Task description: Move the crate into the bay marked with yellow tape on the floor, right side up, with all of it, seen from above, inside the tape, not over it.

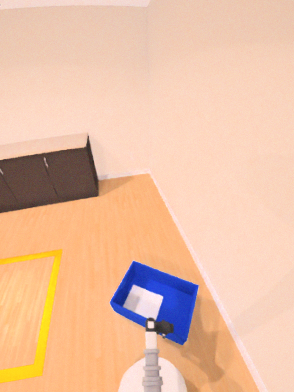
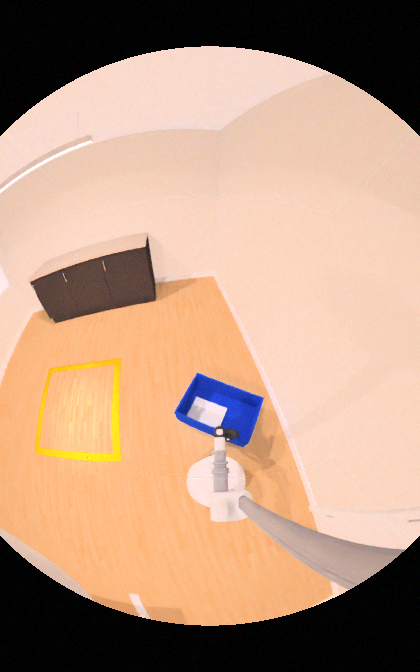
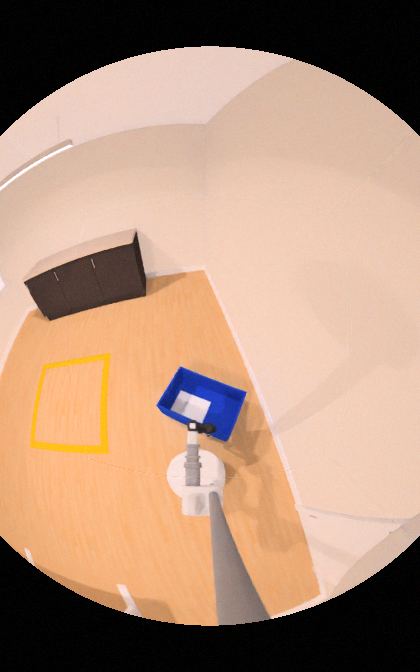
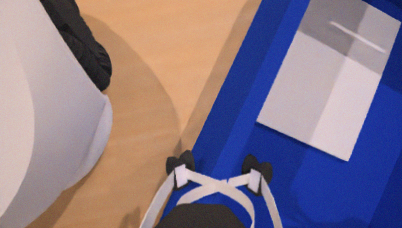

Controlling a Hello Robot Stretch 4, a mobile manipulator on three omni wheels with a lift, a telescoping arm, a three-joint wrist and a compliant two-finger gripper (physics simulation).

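Places are measured from the robot's base along level axes (x ahead, y right, z down), in millimetres.
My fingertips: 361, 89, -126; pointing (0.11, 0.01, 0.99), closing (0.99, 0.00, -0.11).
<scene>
Behind a point stands the place of what it marks, as x, y, z.
The blue crate (image 1: 175, 305) {556, 216, 9} (image 2: 242, 412) (image 3: 220, 407) (image 4: 310, 185) {561, 165, 10} is right side up, open at the top, and turned at an angle. Whether its base touches the floor is unclear. A white panel (image 1: 144, 301) {594, -51, 0} (image 4: 325, 95) {582, -7, 1} lies inside. My gripper (image 1: 164, 334) {361, 89, -126} (image 4: 218, 164) {361, 89, -126} is at the crate's near wall towards its right corner, one fingertip outside and one inside, shut on that wall. The tips stay apart. The yellow tape (image 1: 50, 300) {596, -920, 27} (image 2: 117, 410) (image 3: 104, 405) marks a bay on the floor left of the crate, apart from it.
A dark cabinet (image 1: 72, 175) {2062, -1070, -449} (image 2: 107, 280) (image 3: 95, 275) stands at the back left. The right wall (image 1: 225, 200) {886, 515, -875} runs close beside the crate, with its baseboard along the floor. My white round base (image 2: 195, 480) (image 3: 175, 472) is just on the near side of the crate.
</scene>
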